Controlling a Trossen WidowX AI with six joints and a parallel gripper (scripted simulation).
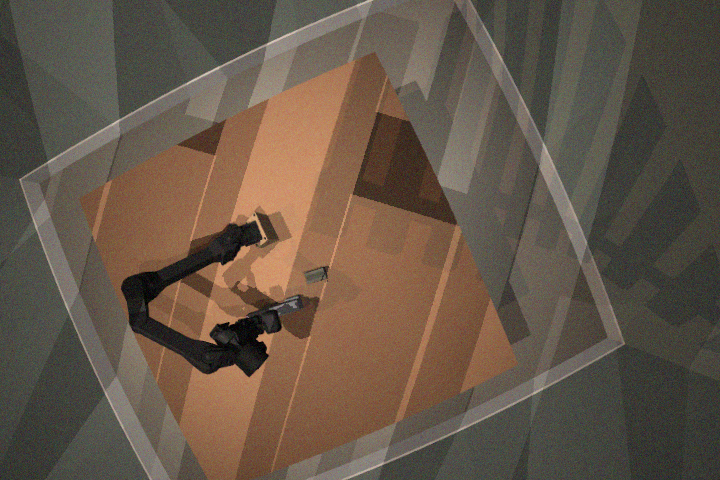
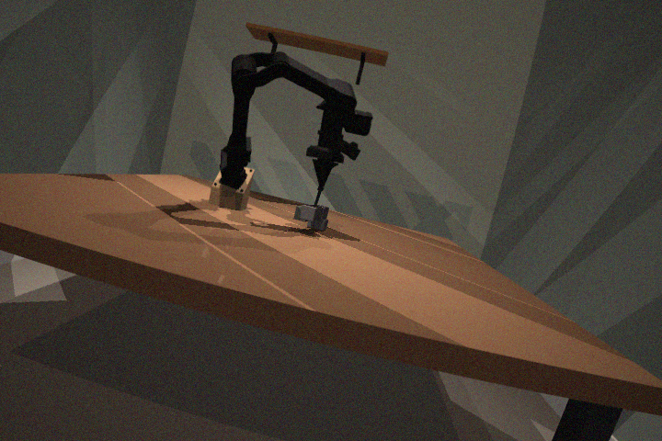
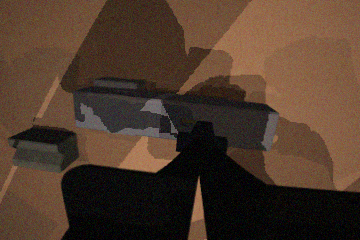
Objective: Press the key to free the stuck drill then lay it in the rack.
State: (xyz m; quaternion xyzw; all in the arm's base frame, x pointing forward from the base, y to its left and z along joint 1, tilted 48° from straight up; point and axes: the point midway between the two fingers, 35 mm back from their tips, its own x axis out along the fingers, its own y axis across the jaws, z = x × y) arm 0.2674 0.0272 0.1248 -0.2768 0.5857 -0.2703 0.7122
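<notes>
Now: gripper tip 50 mm to the right of the drill and 70 mm above it. From my gripper tip the other things lie so: rack: 70 mm behind, 200 mm to the left, 110 mm below.
</notes>
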